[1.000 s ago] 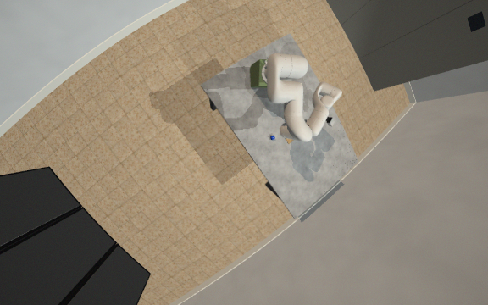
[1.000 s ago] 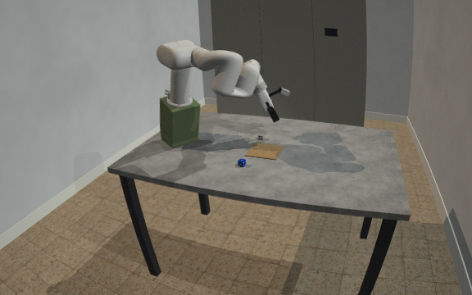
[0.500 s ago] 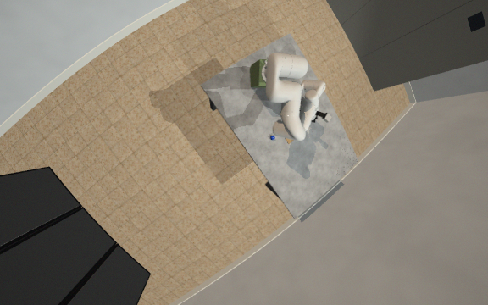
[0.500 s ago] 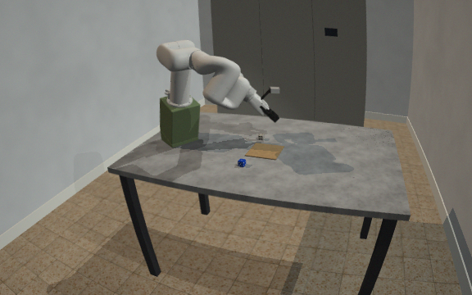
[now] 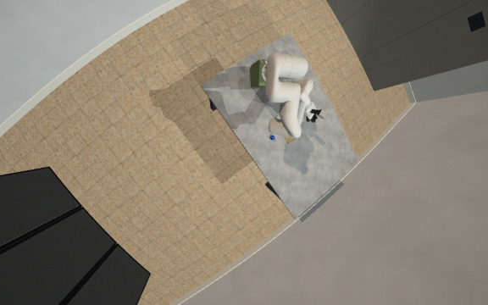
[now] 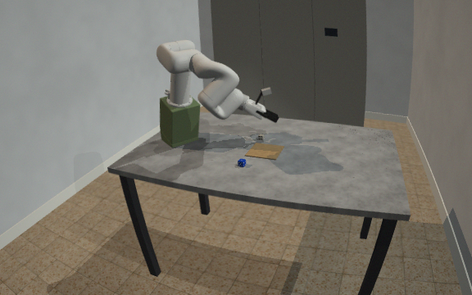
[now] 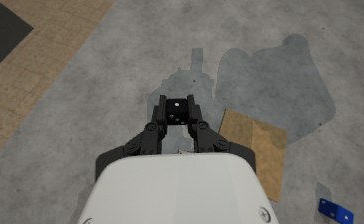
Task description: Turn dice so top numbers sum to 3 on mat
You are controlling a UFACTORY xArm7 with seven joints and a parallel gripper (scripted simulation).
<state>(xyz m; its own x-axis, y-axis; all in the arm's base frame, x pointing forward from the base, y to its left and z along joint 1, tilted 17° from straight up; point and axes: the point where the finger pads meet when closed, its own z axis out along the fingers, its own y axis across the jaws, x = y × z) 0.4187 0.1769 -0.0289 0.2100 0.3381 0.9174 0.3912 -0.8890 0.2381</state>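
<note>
The white die lies 10 cm below my hand, 5 cm behind it and 3 cm to the right of it. From my hand the other things lie so: tan mat (16 cm to the right, 11 cm below, 1 cm ahead); blue die (32 cm to the right, 10 cm below, 4 cm behind); black die (1 cm below, 1 cm ahead).
</note>
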